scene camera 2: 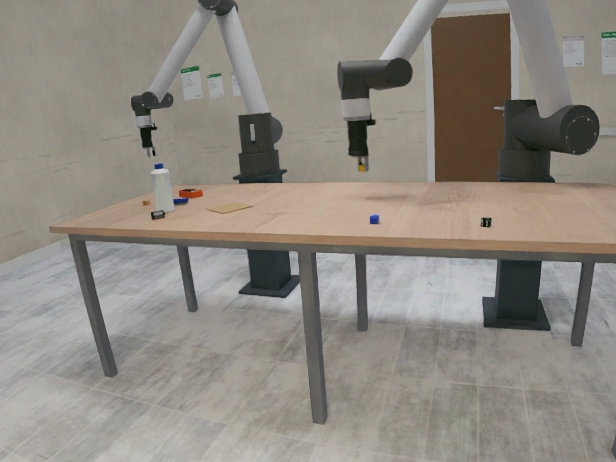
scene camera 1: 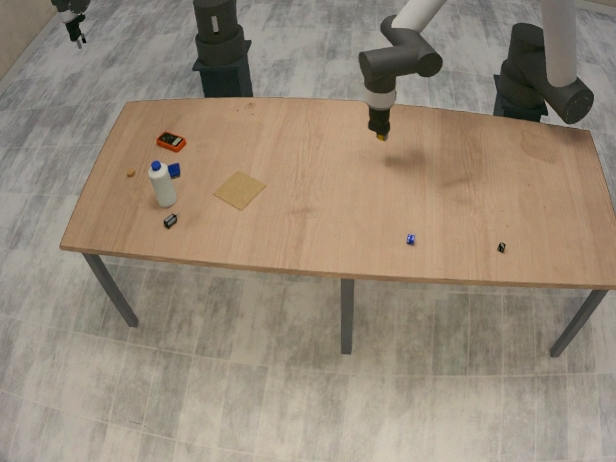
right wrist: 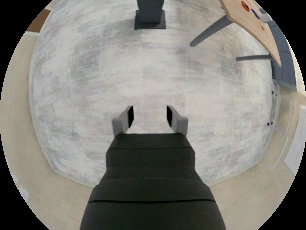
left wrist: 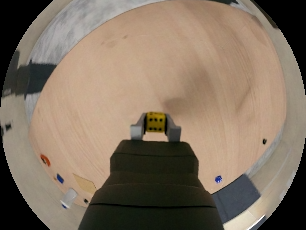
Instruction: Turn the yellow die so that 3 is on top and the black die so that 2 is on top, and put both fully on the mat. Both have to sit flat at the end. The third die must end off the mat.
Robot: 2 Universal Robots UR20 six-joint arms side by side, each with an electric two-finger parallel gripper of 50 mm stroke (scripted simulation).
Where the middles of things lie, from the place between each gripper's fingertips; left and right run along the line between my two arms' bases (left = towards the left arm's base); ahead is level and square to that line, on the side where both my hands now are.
The tan mat [scene camera 1: 239,190] is 470 mm to the right of my left hand [scene camera 2: 362,171], 250 mm ahead of it and 120 mm below it. Round my left hand: white bottle [scene camera 1: 159,175] 740 mm to the right, 350 mm ahead, 30 mm below.
The white bottle lies 87 cm ahead of my right hand, 95 cm to the left of it and 7 cm below it. The rest, counted from my right hand: tan mat 78 cm ahead, 122 cm to the left, 16 cm below.
